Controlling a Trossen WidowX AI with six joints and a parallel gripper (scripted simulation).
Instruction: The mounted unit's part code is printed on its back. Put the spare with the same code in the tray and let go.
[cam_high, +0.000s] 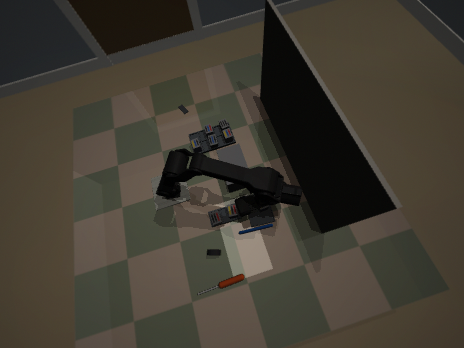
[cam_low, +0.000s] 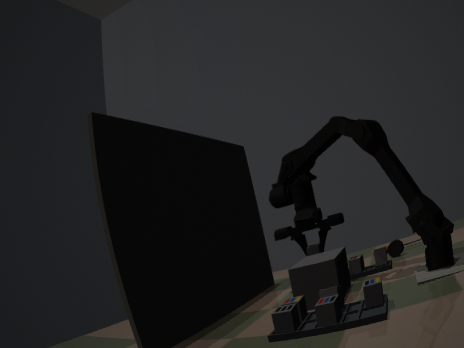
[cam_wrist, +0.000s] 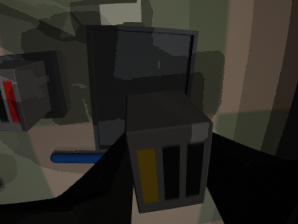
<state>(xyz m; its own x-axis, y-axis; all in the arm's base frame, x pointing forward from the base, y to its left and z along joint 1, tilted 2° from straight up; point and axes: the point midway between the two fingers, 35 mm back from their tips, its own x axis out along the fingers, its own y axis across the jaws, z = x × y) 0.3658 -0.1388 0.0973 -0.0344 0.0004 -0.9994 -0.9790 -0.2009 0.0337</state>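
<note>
My gripper tip is 7 cm above the dark flat tray and 1 cm past it. From my gripper tip the other things lie so: blue pen 8 cm to the right, 7 cm below, 4 cm behind; mounted unit 19 cm to the left, 8 cm behind, 3 cm below; rack 15 cm behind, 7 cm below.
</note>
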